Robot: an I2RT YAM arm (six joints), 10 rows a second.
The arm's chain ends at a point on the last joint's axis. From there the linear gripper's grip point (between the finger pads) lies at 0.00 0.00 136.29 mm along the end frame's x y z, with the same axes.
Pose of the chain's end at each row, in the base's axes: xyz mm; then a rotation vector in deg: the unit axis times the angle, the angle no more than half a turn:
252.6 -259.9 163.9 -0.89 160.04 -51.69
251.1 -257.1 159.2 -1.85 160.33 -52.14
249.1 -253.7 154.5 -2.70 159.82 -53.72
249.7 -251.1 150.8 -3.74 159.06 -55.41
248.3 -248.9 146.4 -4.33 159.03 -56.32
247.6 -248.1 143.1 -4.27 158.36 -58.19
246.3 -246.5 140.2 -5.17 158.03 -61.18
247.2 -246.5 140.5 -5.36 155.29 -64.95
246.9 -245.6 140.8 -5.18 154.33 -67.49
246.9 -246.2 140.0 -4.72 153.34 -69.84
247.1 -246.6 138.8 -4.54 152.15 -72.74
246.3 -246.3 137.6 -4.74 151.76 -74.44
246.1 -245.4 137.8 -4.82 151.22 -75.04
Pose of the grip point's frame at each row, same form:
279.6 -338.6 56.0 -0.89 160.04 -51.69
277.6 -336.2 51.4 -1.85 160.33 -52.14
275.9 -334.8 48.3 -2.70 159.82 -53.72
277.4 -334.3 46.4 -3.74 159.06 -55.41
275.6 -333.1 42.8 -4.33 159.03 -56.32
274.9 -334.8 41.5 -4.27 158.36 -58.19
272.3 -336.7 41.4 -5.17 158.03 -61.18
275.8 -341.6 47.1 -5.36 155.29 -64.95
275.1 -343.7 50.5 -5.18 154.33 -67.49
274.6 -347.2 52.7 -4.72 153.34 -69.84
274.3 -350.8 55.3 -4.54 152.15 -72.74
272.8 -352.3 56.1 -4.74 151.76 -74.44
273.1 -352.1 57.4 -4.82 151.22 -75.04

